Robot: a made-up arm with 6 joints. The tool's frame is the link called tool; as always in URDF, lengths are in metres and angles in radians. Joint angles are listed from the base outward.
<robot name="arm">
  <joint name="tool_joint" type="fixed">
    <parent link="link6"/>
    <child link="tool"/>
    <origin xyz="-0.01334 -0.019 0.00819" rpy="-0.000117 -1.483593 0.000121"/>
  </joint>
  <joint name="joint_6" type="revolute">
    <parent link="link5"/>
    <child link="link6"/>
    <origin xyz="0.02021 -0.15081 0.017" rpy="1.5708 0 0"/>
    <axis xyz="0 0 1"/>
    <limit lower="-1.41" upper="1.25"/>
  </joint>
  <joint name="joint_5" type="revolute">
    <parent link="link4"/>
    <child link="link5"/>
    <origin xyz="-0.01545 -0.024 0.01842" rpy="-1.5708 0 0"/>
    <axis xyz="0 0 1"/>
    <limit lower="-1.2" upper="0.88"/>
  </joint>
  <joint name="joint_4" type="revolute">
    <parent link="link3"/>
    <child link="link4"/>
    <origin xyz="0.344 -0.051 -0.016" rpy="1.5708 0 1.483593"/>
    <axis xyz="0 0 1"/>
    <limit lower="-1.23" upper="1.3"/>
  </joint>
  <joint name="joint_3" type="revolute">
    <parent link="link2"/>
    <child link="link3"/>
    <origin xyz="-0.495 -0.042 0.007" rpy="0 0 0"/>
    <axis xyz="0 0 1"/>
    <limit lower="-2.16" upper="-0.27"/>
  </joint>
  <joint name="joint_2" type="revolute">
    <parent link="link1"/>
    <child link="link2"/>
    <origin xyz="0.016 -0.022 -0.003" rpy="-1.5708 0 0"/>
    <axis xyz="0 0 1"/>
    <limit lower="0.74" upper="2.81"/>
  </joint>
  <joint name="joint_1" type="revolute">
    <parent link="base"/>
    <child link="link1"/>
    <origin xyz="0.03 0.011 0.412" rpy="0 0 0"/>
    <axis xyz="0 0 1"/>
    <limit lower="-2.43" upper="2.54"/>
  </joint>
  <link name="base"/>
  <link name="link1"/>
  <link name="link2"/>
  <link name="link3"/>
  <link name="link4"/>
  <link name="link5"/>
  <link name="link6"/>
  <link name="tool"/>
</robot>
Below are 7 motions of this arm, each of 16 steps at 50 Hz.
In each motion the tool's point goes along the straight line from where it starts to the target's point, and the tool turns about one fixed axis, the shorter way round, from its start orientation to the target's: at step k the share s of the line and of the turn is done. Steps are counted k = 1, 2, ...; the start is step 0. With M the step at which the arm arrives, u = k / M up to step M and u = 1 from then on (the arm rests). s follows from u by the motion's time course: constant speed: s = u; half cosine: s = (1 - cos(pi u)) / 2; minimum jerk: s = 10 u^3 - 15 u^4 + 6 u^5.
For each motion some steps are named. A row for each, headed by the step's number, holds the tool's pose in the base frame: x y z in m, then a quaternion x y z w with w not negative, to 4 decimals.
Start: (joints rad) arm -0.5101 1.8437 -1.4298 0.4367 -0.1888 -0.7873
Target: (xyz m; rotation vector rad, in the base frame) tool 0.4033 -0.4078 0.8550 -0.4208 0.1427 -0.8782
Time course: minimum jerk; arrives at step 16
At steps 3, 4, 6, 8, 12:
3: 0.6031 -0.3866 0.7680 -0.1444 0.1623 -0.2853 0.9335
4: 0.5916 -0.3878 0.7730 -0.1479 0.1570 -0.2934 0.9313
6: 0.5555 -0.3916 0.7887 -0.1586 0.1403 -0.3188 0.9239
8: 0.5083 -0.3966 0.8093 -0.1725 0.1183 -0.3514 0.9126
12: 0.4250 -0.4055 0.8455 -0.1960 0.0789 -0.4074 0.8885

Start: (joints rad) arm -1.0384 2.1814 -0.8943 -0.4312 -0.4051 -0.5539
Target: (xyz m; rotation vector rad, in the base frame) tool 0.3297 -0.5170 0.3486 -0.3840 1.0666 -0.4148
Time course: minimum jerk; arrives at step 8
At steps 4, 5, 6, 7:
4: 0.3298 -0.5200 0.3493 -0.1752 0.5051 -0.1971 0.8218
5: 0.3298 -0.5186 0.3490 -0.1776 0.5035 -0.1962 0.8225
6: 0.3297 -0.5176 0.3488 -0.1795 0.5022 -0.1955 0.8230
7: 0.3297 -0.5171 0.3486 -0.1804 0.5016 -0.1951 0.8233

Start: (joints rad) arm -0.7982 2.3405 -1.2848 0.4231 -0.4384 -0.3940
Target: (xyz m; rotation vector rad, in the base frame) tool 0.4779 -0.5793 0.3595 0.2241 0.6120 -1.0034
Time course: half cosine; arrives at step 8
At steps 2, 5, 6, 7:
2: 0.4931 -0.5843 0.3642 0.1024 0.3012 -0.4484 0.8353
5: 0.4834 -0.5811 0.3612 0.1044 0.2928 -0.4637 0.8297
6: 0.4805 -0.5801 0.3603 0.1050 0.2903 -0.4682 0.8279
7: 0.4786 -0.5795 0.3597 0.1054 0.2887 -0.4712 0.8267

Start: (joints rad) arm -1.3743 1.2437 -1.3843 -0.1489 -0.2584 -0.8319
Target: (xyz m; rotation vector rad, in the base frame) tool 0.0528 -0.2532 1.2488 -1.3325 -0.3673 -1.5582
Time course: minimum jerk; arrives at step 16
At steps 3, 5, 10, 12, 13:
3: 0.0724 -0.3658 1.0947 -0.4725 0.1327 -0.6397 0.5915
5: 0.0697 -0.3503 1.1159 -0.4864 0.0935 -0.6442 0.5828
10: 0.0585 -0.2858 1.2042 -0.5343 -0.0701 -0.6504 0.5354
12: 0.0549 -0.2655 1.2320 -0.5460 -0.1214 -0.6481 0.5169
13: 0.0538 -0.2590 1.2409 -0.5493 -0.1377 -0.6469 0.5107

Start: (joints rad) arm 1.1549 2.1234 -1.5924 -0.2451 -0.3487 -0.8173
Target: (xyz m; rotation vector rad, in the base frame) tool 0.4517 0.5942 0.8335 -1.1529 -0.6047 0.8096
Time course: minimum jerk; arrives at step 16
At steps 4, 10, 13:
4: 0.3884 0.7321 0.6888 -0.4604 -0.2264 0.4911 0.7040
10: 0.4323 0.6365 0.7891 -0.5040 -0.2597 0.4056 0.7170
13: 0.4483 0.6017 0.8256 -0.5186 -0.2712 0.3733 0.7198

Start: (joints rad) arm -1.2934 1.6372 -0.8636 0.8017 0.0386 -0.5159
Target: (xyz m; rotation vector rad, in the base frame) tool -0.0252 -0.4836 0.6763 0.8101 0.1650 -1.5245
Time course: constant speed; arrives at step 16
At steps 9, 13, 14, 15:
9: 0.0386 -0.4863 0.6341 0.3528 0.1400 -0.6307 0.6769
13: 0.0021 -0.4847 0.6582 0.3550 0.1015 -0.6538 0.6604
14: -0.0070 -0.4844 0.6642 0.3555 0.0919 -0.6594 0.6560
15: -0.0161 -0.4840 0.6703 0.3558 0.0822 -0.6649 0.6516

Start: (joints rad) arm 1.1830 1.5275 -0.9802 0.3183 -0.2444 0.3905
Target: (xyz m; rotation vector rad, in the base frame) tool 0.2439 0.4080 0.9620 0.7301 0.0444 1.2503
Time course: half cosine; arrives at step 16
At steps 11, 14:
11: 0.2554 0.4222 0.9075 0.3084 0.0839 0.5540 0.7687
14: 0.2459 0.4104 0.9527 0.3297 0.0312 0.5691 0.7527

